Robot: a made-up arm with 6 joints. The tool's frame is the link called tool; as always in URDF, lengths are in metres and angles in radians.
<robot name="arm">
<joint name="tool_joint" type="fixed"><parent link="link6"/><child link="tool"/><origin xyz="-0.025 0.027 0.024"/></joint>
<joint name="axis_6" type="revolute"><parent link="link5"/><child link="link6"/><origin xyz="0.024 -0.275 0.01"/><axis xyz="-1 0 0"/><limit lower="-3.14" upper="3.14" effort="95" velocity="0.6"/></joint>
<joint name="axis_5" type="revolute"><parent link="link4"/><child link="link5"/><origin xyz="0.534 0.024 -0.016"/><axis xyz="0 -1 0"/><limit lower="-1.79" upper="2.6" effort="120" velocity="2.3"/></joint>
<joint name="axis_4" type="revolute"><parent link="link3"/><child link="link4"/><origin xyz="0.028 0.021 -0.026"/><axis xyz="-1 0 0"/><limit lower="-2.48" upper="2.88" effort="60" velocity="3.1"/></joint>
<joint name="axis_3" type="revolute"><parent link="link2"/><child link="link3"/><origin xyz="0.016 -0.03 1.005"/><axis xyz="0 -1 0"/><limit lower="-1.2" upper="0.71" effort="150" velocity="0.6"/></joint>
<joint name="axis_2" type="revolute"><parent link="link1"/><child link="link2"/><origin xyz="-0.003 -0.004 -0.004"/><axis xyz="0 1 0"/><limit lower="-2.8" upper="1.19" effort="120" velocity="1.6"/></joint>
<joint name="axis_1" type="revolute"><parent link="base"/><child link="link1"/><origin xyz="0.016 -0.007 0.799"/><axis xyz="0 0 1"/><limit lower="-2.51" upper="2.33" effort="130" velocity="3.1"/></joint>
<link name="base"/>
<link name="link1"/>
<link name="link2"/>
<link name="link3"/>
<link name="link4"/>
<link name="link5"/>
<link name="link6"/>
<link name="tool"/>
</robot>
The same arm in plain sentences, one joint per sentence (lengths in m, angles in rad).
The arm has six revolute joints in a row. What follows holds with every joint at zero, and every direction is one of the base frame's. Joint 1 lies 0.016 m along +x and 0.007 m along -y and 0.799 m along +z from the base frame's origin and rotates about +z, from -2.51 to 2.33 rad. Joint 2 lies 0.003 m along -x and 0.004 m along -y and 0.004 m along -z from joint 1 and rotates about +y, from -2.8 to 1.19 rad. Joint 3 lies 0.016 m along +x and 0.03 m along -y and 1.005 m along +z from joint 2 and rotates about -y, from -1.2 to 0.71 rad. Joint 4 lies 0.028 m along +x and 0.021 m along +y and 0.026 m along -z from joint 3 and rotates about -x, from -2.48 to 2.88 rad. Joint 5 lies 0.534 m along +x and 0.024 m along +y and 0.016 m along -z from joint 4 and rotates about -y, from -1.79 to 2.6 rad. Joint 6 lies 0.024 m along +x and 0.275 m along -y and 0.01 m along +z from joint 5 and rotates about -x, from -3.14 to 3.14 rad. The tool frame, which is the frame that the pose is given for, lies 0.025 m along -x and 0.027 m along +y and 0.024 m along +z from joint 6; its axes are parallel to the base frame's.
